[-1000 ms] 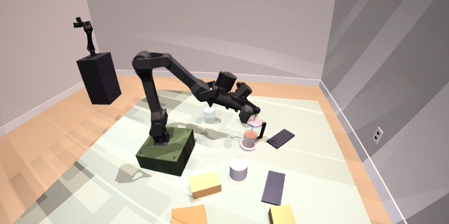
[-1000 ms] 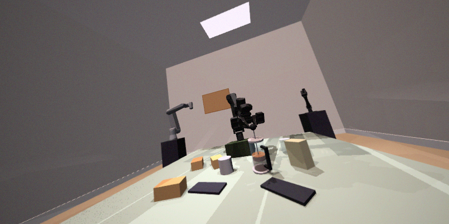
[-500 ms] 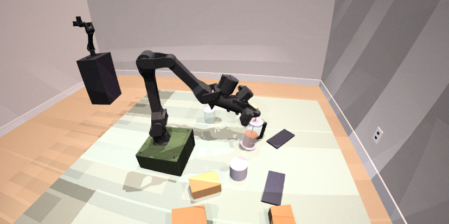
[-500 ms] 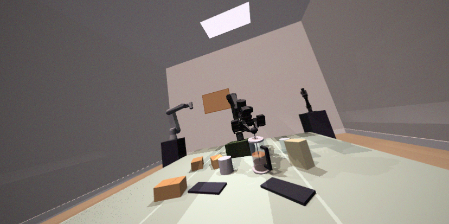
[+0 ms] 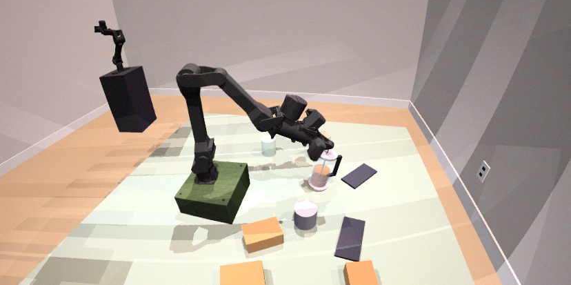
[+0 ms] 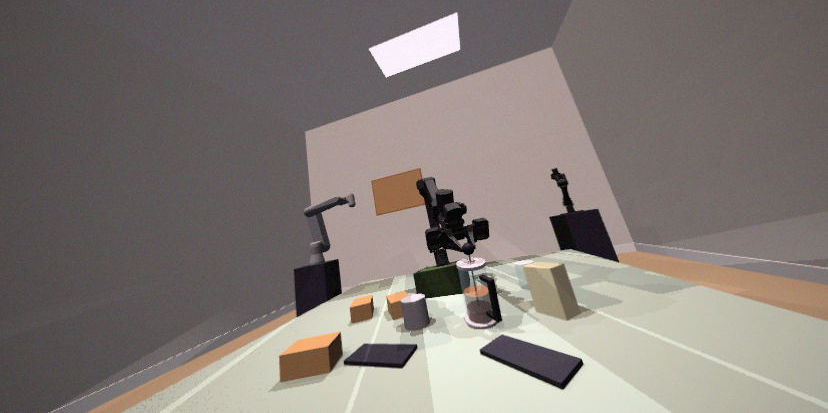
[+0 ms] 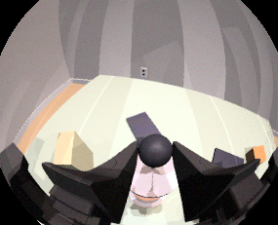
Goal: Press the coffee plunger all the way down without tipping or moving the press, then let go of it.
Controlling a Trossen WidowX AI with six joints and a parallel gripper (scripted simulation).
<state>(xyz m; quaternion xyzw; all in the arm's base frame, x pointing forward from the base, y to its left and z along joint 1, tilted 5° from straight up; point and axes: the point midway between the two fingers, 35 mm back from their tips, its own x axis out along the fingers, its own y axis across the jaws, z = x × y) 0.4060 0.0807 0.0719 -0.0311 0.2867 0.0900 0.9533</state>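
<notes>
My gripper tip is 10 mm past the glass coffee press and 90 mm above it. From my gripper tip the other things lie so: grey cylinder 90 mm behind, 180 mm to the right, 150 mm below.
</notes>
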